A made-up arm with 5 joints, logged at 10 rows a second.
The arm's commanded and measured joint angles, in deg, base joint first. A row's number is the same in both.
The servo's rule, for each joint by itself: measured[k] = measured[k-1] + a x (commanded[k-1-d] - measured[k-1]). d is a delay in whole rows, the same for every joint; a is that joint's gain. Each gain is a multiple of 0.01, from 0.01 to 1. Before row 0 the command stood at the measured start. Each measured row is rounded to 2 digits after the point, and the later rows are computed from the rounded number. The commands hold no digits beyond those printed.
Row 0, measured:
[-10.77 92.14 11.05 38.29 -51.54]
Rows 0 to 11, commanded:
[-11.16 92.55 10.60 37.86 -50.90]
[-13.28 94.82 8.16 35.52 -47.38]
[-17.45 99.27 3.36 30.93 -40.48]
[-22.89 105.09 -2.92 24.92 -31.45]
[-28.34 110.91 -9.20 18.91 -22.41]
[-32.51 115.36 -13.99 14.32 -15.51]
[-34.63 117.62 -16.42 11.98 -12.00]
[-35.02 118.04 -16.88 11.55 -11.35]
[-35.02 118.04 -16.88 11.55 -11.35]
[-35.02 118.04 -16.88 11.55 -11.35]
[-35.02 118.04 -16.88 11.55 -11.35]
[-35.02 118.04 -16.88 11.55 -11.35]
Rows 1 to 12, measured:
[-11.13 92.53 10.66 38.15 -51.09]
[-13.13 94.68 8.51 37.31 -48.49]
[-17.15 98.99 4.08 35.27 -42.88]
[-22.49 104.72 -1.94 31.96 -34.88]
[-27.93 110.54 -8.18 27.78 -26.15]
[-32.19 115.07 -13.18 23.47 -18.70]
[-34.46 117.47 -15.97 19.79 -14.01]
[-34.98 118.01 -16.75 17.15 -12.15]
[-35.02 118.04 -16.86 15.36 -11.59]
[-35.02 118.04 -16.88 14.14 -11.42]
[-35.02 118.04 -16.88 13.31 -11.37]
[-35.02 118.04 -16.88 12.75 -11.36]
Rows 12 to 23, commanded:
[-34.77 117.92 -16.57 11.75 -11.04]
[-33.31 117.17 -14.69 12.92 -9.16]
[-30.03 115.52 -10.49 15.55 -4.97]
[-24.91 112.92 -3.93 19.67 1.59]
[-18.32 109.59 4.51 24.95 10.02]
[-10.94 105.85 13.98 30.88 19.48]
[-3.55 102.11 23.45 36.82 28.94]
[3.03 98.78 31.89 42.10 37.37]
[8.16 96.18 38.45 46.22 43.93]
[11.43 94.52 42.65 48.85 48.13]
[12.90 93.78 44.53 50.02 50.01]
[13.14 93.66 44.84 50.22 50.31]
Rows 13 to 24, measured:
[-34.79 117.93 -16.61 12.43 -11.14]
[-33.41 117.22 -14.96 12.59 -9.75]
[-30.27 115.62 -11.12 13.54 -6.40]
[-25.29 113.08 -4.94 15.50 -0.81]
[-18.81 109.80 3.19 18.52 6.77]
[-11.49 106.09 12.47 22.48 15.67]
[-4.11 102.35 21.91 27.07 24.96]
[2.53 98.99 30.49 31.88 33.65]
[7.77 96.35 37.34 36.47 40.85]
[11.17 94.63 41.91 40.43 45.95]
[12.78 93.83 44.16 43.50 48.79]
[13.11 93.67 44.74 45.65 49.85]

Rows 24 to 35, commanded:
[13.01 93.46 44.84 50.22 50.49]
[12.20 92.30 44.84 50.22 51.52]
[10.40 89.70 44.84 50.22 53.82]
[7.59 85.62 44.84 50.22 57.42]
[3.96 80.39 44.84 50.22 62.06]
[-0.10 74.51 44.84 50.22 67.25]
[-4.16 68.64 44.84 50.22 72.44]
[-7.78 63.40 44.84 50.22 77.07]
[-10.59 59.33 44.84 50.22 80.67]
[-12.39 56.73 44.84 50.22 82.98]
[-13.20 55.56 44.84 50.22 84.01]
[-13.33 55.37 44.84 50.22 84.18]
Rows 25 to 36, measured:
[13.02 93.47 44.83 47.11 50.30]
[12.26 92.37 44.84 48.11 51.15]
[10.53 89.86 44.84 48.79 53.02]
[7.80 85.87 44.84 49.25 56.10]
[4.23 80.72 44.84 49.56 60.27]
[0.20 74.88 44.84 49.77 65.16]
[-3.85 69.01 44.84 49.91 70.26]
[-7.50 63.74 44.84 50.01 75.03]
[-10.37 59.59 44.84 50.08 78.98]
[-12.25 56.90 44.84 50.12 81.78]
[-13.13 55.64 44.84 50.15 83.34]
[-13.32 55.39 44.84 50.17 83.93]

